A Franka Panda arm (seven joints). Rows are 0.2 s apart.
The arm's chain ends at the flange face. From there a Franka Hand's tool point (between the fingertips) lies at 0.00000 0.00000 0.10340 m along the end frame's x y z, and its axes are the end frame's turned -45 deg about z.
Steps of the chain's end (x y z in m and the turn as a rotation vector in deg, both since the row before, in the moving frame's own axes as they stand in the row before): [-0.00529, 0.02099, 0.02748, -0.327, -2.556, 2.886]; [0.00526, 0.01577, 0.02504, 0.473, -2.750, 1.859]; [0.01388, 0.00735, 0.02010, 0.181, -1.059, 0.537]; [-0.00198, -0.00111, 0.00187, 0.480, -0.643, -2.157]
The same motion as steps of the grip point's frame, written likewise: [-0.02219, 0.00817, 0.02738, 1.576, -2.039, 2.886]; [-0.01027, 0.01071, 0.02492, 2.279, -1.610, 1.859]; [0.00350, 0.01342, 0.02008, 0.877, -0.621, 0.537]; [-0.00085, -0.00361, 0.00186, 0.794, -0.115, -2.157]
